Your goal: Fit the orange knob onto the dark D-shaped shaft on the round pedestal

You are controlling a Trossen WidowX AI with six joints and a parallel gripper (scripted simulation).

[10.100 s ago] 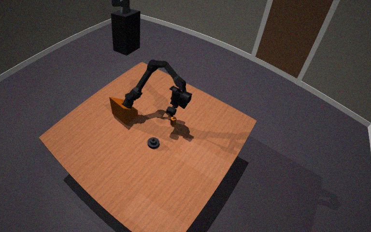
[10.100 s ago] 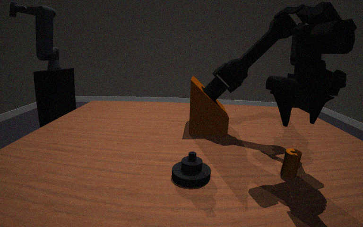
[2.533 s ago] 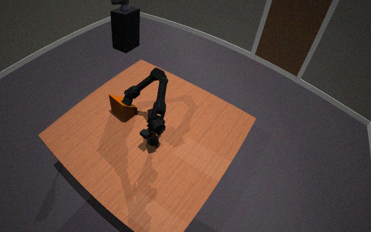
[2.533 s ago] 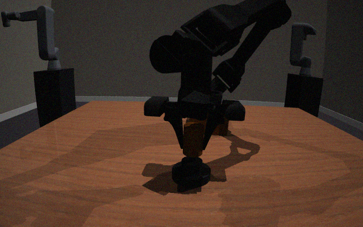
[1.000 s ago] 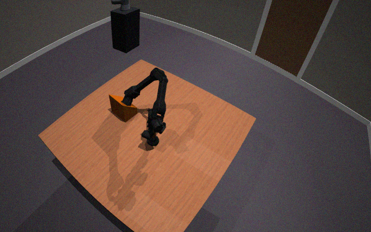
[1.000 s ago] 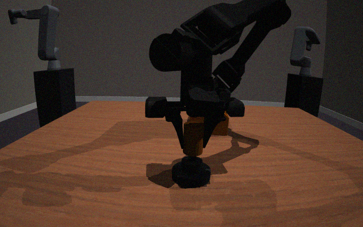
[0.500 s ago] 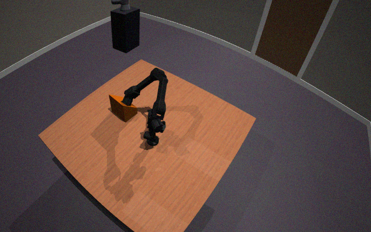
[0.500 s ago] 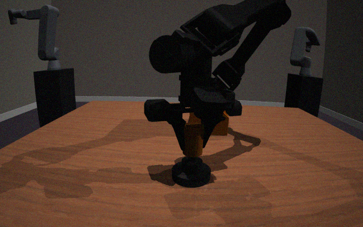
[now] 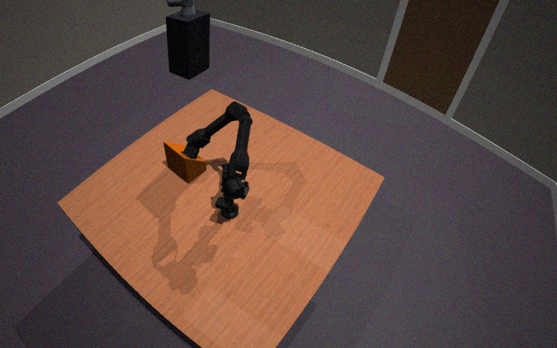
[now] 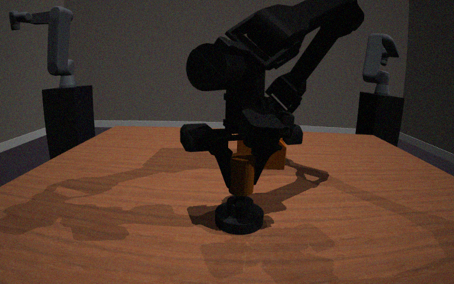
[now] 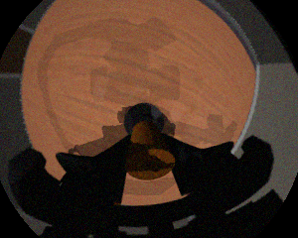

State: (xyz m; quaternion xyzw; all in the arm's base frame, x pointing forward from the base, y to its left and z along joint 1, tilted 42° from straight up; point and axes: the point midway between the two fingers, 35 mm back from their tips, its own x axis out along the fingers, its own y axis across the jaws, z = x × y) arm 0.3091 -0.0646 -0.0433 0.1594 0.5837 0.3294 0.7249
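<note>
The orange knob lies 2 cm above my gripper tip. From my gripper tip the other things lie so: dark round pedestal (4 cm below).
</note>
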